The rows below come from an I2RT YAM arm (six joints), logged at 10 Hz.
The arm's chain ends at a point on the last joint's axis. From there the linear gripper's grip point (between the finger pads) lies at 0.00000 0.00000 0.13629 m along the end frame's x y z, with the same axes.
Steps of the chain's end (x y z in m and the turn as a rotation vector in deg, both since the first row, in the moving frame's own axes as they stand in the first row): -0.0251, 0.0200, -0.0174, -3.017, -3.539, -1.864; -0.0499, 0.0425, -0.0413, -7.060, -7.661, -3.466; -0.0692, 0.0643, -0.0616, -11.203, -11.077, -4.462; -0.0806, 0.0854, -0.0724, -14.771, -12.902, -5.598
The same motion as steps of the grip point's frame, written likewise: -0.0334, 0.0273, -0.0178, -3.017, -3.539, -1.864; -0.0675, 0.0597, -0.0435, -7.060, -7.661, -3.466; -0.0942, 0.0916, -0.0667, -11.203, -11.077, -4.462; -0.1089, 0.1213, -0.0803, -14.771, -12.902, -5.598
